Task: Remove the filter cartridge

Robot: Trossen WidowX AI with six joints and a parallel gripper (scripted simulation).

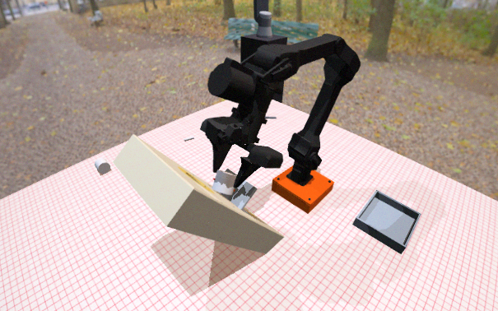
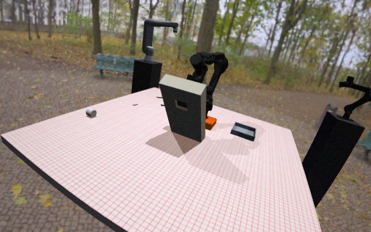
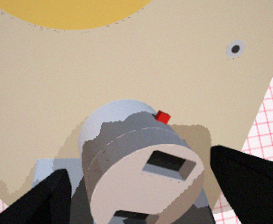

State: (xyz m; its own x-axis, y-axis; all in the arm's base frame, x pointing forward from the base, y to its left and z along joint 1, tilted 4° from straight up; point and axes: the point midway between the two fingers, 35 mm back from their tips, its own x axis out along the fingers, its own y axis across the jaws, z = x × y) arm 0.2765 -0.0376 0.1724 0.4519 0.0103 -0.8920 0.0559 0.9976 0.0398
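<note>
Right now my gripper tip is 4 cm short of the cream service panel, 1 cm to the right of it and 3 cm above it. From my gripper tip the other things lie so: white round filter cartridge right at my gripper tip; dark tray 32 cm behind, 32 cm to the left, 19 cm below.
</note>
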